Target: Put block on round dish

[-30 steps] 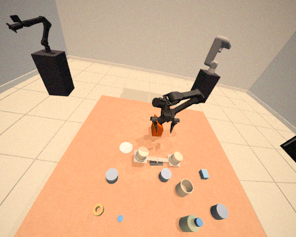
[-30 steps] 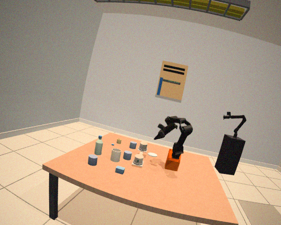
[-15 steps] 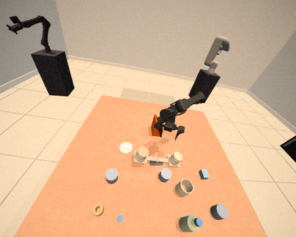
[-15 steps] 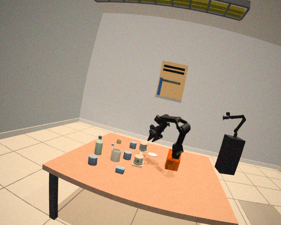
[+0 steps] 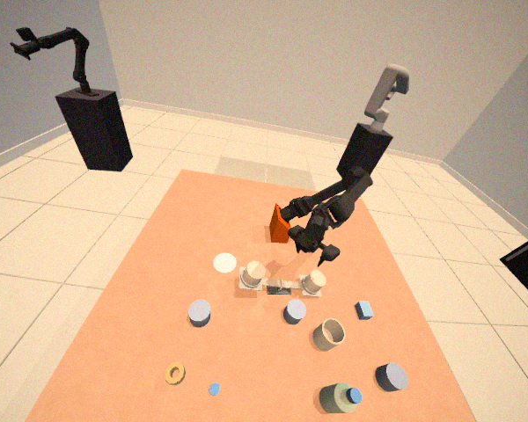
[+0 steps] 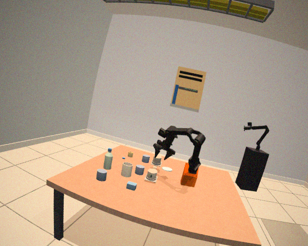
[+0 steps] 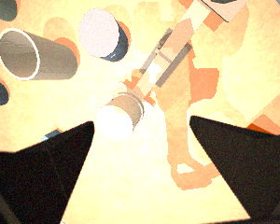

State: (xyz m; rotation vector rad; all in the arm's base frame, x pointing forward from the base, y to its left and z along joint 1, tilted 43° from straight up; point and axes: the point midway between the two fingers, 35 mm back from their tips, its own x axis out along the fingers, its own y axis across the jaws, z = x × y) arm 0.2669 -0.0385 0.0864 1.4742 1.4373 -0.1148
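Right now my gripper tip is 13 cm above the pale block, 6 cm to the right of it and 3 cm short of it. Also, from my gripper tip: green bottle 39 cm ahead, 6 cm below, 2 cm to the left; then white round dish 30 cm to the right, 17 cm below, 9 cm behind; then blue block 26 cm to the left, 15 cm below, 14 cm ahead.
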